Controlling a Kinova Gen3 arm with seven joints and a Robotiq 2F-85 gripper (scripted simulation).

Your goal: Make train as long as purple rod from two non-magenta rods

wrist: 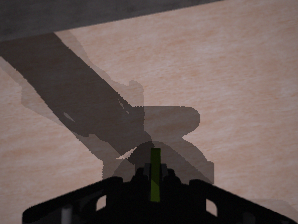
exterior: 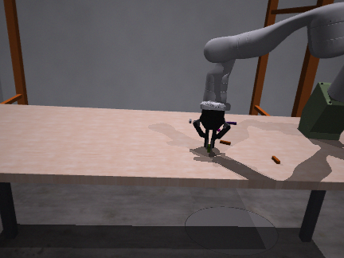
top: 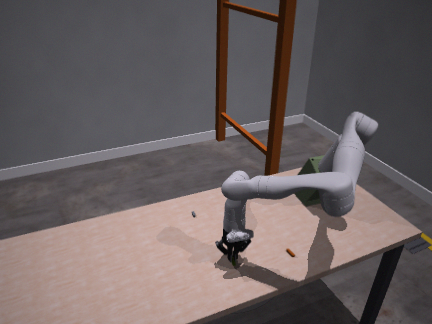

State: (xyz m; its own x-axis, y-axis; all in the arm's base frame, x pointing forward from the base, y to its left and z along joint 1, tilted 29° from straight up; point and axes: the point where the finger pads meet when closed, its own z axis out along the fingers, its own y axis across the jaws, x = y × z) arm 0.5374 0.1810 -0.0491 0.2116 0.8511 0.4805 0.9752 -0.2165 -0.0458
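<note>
Right now the lime rod is 20 mm below my hand. From my hand the other things lie so: magenta rod: 220 mm to the right, 90 mm behind, 30 mm below; then blue rod: 30 mm to the right, 30 mm below, 10 mm behind; then grey rod: 320 mm to the right, 30 mm below, 20 mm ahead.
</note>
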